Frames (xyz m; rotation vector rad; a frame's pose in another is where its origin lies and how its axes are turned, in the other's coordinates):
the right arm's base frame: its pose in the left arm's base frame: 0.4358 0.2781 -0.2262 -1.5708 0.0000 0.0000
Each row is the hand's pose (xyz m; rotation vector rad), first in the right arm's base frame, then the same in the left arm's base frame.
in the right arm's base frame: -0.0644 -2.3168 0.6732 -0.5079 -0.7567 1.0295
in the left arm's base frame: 0.3714 0.9513 2.0906 -1.8181 0.2273 1.4880
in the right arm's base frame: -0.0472 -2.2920 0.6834 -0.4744 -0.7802 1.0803
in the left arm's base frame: 0.3886 0.9615 2.0658 -1.7632 0.2485 1.5406
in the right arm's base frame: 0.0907 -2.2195 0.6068 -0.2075 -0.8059 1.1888
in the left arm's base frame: 0.5265 0.8849 1.9933 -1.4660 0.3045 1.5862
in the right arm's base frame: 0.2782 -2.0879 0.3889 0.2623 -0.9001 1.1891
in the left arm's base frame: 0.7140 0.6670 1.8617 -0.9972 0.2151 1.5546
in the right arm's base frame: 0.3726 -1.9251 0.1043 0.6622 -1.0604 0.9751
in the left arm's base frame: 0.8084 0.3824 1.6989 -0.6353 -0.0602 1.4367
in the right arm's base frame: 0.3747 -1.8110 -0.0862 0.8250 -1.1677 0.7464
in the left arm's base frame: 0.8105 0.1919 1.5848 -0.4988 -0.2913 1.3235
